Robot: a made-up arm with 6 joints.
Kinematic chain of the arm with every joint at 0, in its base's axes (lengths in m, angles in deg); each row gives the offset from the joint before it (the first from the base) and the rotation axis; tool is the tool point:
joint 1: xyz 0 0 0.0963 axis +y
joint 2: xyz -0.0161 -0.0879 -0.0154 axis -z
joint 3: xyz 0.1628 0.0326 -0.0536 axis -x
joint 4: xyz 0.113 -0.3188 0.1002 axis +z
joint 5: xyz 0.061 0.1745 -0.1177 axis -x
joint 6: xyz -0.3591 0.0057 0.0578 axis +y
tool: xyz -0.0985 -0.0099 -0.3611
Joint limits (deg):
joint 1: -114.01..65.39
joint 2: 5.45..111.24
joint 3: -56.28..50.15
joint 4: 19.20..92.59
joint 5: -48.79..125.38
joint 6: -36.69..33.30
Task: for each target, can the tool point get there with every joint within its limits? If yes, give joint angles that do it. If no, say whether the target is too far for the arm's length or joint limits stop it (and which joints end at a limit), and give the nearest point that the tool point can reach.
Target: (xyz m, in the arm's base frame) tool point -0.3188 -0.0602 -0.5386
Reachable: yes | joints -65.05 92.62 33.11 76.80 -3.14 -0.62
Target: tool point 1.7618 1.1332 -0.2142
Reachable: no: too far | nearest point 0.8562 0.2009 -0.1076 | short by 1.304 m
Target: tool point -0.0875 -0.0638 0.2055
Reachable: no: joint limits stop it (at a limit: joint 1, joint 3, joint 5, joint 6) | nearest point -0.2107 -0.0464 0.2443 | short by 0.130 m
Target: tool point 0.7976 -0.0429 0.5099
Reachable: no: joint limits stop it (at a limit: joint 2, joint 3, joint 4) | nearest point 0.7162 -0.1551 0.4677 | short by 0.145 m
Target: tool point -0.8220 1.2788 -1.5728
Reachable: no: too far | nearest point -0.3835 0.2356 -0.6825 | short by 1.440 m
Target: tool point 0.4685 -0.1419 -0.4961
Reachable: yes | joints -82.26 83.23 -15.47 67.58 6.94 2.77
